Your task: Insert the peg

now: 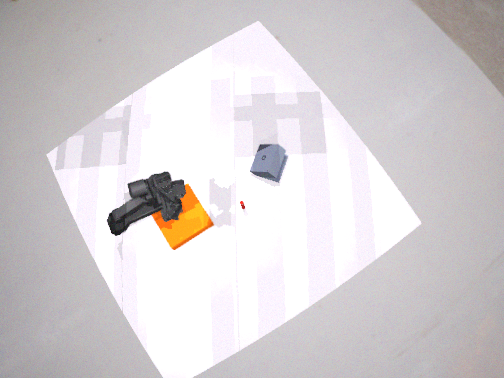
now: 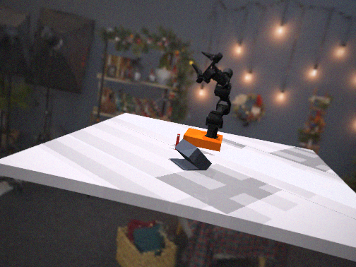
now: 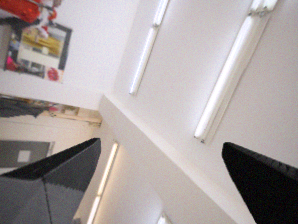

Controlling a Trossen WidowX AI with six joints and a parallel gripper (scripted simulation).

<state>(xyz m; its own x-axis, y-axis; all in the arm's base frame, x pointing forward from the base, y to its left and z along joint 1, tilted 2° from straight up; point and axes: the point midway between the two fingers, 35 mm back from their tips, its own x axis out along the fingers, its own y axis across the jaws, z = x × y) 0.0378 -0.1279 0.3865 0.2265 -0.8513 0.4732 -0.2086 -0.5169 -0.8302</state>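
My gripper tip is now 210 mm short of the red peg, 40 mm to the right of it and 400 mm above it. Also, from my gripper tip: sloped panel 390 mm ahead, 170 mm to the left, 410 mm below; then flat grey foot 400 mm ahead, 160 mm to the left, 450 mm below.
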